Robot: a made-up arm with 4 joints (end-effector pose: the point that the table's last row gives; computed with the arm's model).
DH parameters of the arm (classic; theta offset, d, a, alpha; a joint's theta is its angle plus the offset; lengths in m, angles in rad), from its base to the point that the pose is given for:
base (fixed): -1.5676 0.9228 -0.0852 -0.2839
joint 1: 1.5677 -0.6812 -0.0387 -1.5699
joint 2: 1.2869 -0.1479 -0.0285 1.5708
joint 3: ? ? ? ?
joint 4: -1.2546 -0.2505 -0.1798 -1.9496
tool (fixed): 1.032 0.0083 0 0
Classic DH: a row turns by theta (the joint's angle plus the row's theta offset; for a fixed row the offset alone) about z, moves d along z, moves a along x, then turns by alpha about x.
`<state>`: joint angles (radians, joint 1 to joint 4).
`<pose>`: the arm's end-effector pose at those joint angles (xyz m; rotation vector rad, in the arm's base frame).
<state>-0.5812 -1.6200 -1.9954 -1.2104</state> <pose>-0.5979 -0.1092 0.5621 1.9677 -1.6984 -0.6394</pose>
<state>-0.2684 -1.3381 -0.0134 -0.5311</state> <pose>0.0604 -0.0483 0.5278 1.5412 1.1882 -0.2814</pose>
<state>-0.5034 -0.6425 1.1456 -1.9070</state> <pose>-0.0042 0.0966 0.2183 -1.6512 -1.5206 0.2278</pose>
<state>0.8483 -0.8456 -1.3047 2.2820</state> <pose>0.0459 0.0032 0.1087 -1.6308 0.6138 -0.2318</pose>
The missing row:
joint 3: -1.1191 0.1842 0.0151 1.3782
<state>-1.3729 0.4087 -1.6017 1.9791</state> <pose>-0.5347 0.0606 0.1817 0.4145 -2.5767 0.7114</pose>
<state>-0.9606 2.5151 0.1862 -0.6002</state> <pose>-0.4755 0.4024 0.2563 -0.1235 -0.4442 0.3589</pose>
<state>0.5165 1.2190 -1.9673 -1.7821</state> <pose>0.1854 -0.1644 0.1653 0.4121 0.2843 -1.6481</pose>
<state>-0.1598 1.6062 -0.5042 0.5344</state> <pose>-0.4916 0.0724 0.0323 0.4093 -2.2247 0.6741</pose>
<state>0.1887 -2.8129 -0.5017 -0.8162</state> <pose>-0.3670 -0.2393 0.5877 1.6585 0.1119 1.0974</pose>
